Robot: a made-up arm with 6 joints.
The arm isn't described. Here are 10 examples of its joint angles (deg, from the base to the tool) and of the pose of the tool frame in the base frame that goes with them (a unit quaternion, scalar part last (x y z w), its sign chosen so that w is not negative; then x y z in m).
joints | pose
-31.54 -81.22 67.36 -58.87 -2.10 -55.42 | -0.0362 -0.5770 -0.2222 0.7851 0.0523 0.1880 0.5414
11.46 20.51 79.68 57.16 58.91 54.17 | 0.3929 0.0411 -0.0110 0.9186 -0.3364 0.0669 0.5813
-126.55 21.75 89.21 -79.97 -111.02 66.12 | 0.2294 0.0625 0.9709 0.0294 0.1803 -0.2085 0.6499
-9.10 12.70 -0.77 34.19 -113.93 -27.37 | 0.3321 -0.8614 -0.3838 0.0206 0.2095 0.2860 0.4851
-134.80 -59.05 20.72 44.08 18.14 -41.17 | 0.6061 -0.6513 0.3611 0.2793 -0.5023 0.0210 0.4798
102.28 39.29 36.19 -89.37 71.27 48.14 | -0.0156 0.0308 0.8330 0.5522 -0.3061 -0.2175 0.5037
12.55 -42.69 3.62 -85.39 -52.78 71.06 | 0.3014 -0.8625 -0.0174 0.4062 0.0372 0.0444 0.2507
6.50 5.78 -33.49 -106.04 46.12 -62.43 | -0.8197 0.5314 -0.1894 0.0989 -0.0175 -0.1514 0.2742
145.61 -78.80 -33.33 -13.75 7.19 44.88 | -0.8679 0.2815 -0.2012 0.3565 -0.5022 -0.1011 0.2360
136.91 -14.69 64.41 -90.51 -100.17 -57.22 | 0.4931 0.1709 0.1121 0.8456 -0.2654 -0.0150 0.6671
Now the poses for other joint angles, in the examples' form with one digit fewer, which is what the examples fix.
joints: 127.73 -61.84 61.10 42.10 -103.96 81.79
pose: 0.479 0.839 0.245 0.085 0.202 0.080 0.281
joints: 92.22 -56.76 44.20 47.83 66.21 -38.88
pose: 0.367 0.728 -0.273 0.510 0.268 0.092 0.387
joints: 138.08 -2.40 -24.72 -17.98 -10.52 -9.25
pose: -0.501 0.519 0.066 0.689 -0.503 0.121 0.400
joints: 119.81 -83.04 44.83 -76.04 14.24 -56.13
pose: -0.328 0.800 0.124 0.487 -0.207 0.122 0.374
